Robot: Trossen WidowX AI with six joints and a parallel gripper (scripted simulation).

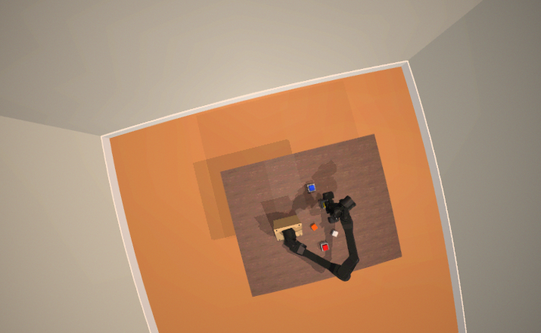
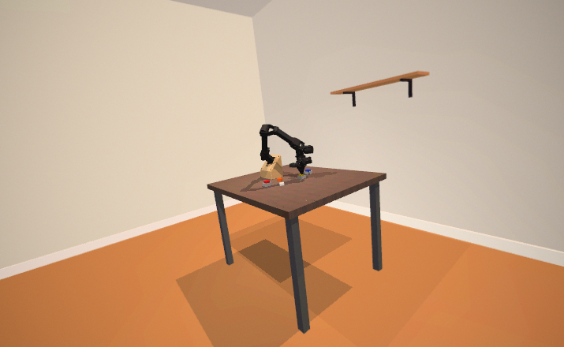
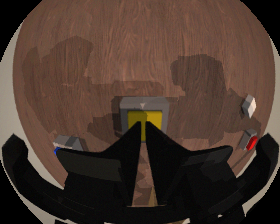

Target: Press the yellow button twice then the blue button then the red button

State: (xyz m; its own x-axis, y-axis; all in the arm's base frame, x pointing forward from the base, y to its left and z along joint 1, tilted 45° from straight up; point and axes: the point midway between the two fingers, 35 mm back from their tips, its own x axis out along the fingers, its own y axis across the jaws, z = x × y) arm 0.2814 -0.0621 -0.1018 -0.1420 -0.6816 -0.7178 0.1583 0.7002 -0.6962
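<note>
Right now the yellow button is 1 cm below my gripper tip. Round my gripper tip: orange block 13 cm behind, 12 cm to the right, 2 cm below; white block 21 cm to the right, 2 cm below, 2 cm behind; blue button 14 cm to the left, 5 cm behind.
</note>
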